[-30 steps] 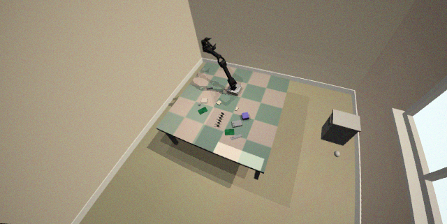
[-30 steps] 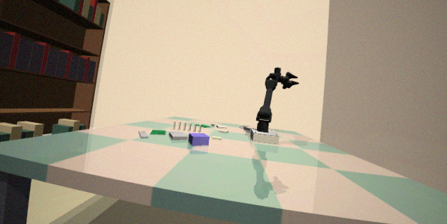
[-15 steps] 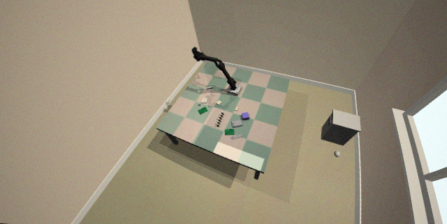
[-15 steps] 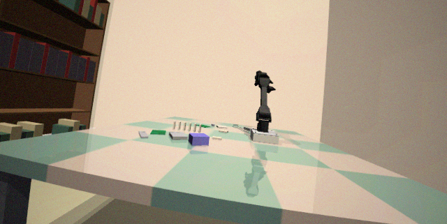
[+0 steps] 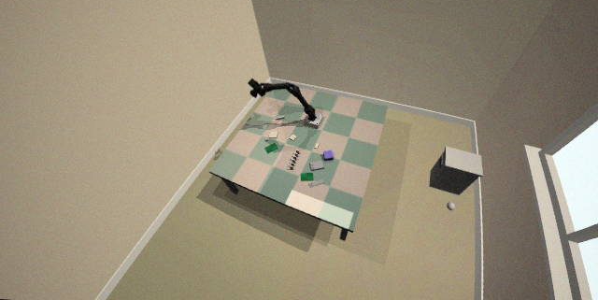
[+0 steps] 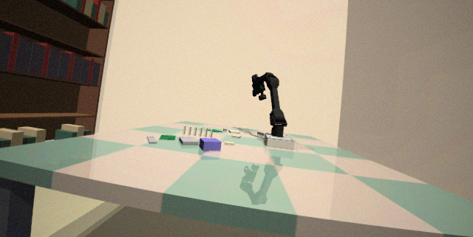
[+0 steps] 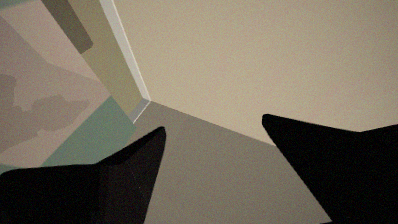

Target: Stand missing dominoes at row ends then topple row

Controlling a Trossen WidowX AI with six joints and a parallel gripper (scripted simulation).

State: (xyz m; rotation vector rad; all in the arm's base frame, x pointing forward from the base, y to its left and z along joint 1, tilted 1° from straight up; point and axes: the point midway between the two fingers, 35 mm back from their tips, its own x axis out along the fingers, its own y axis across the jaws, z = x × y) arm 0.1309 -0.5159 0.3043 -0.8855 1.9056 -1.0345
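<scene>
Right now the purple block is 860 mm to the left of my gripper tip, 340 mm below it and 180 mm ahead of it. Also, from my gripper tip: grey plate (820 mm to the left, 350 mm below, 300 mm ahead).
</scene>
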